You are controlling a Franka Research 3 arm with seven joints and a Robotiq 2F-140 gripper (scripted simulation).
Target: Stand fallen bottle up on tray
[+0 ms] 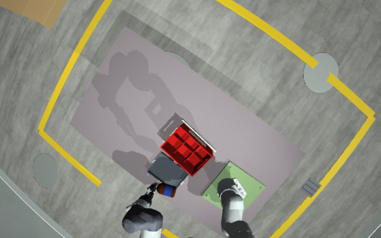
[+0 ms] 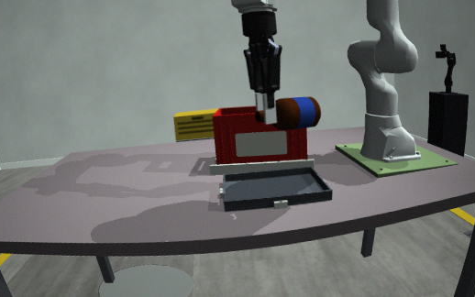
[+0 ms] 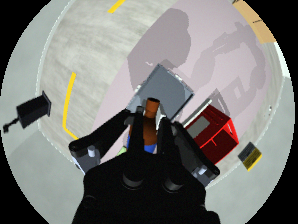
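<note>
Right now the glass bottle is 50 mm behind my hand, 30 mm to the right of it and 20 mm below it. The rest, counted from my hand: tray: 10 mm behind, 50 mm to the right, 200 mm below; then red crate: 20 mm ahead, 300 mm to the right, 130 mm below.
</note>
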